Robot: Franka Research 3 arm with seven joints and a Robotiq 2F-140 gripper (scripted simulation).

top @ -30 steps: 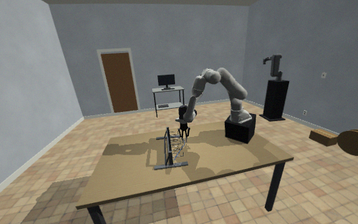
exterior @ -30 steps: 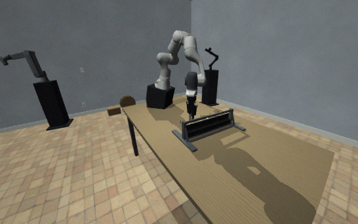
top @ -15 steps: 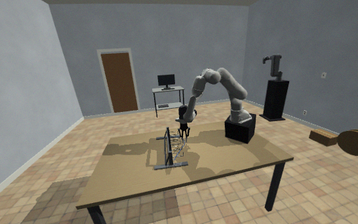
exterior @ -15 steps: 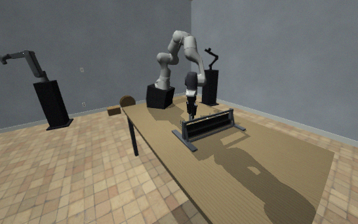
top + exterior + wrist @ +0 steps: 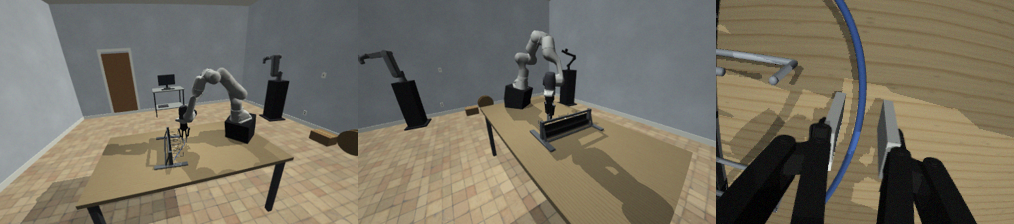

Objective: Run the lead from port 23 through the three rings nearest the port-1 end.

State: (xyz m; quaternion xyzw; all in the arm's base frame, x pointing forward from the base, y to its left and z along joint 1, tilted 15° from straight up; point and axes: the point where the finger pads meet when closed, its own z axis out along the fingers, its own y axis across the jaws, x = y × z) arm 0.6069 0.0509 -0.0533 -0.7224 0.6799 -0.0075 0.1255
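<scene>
The rack is 17 cm ahead of my hand, 7 cm to the left of it and 1 cm above it.
</scene>
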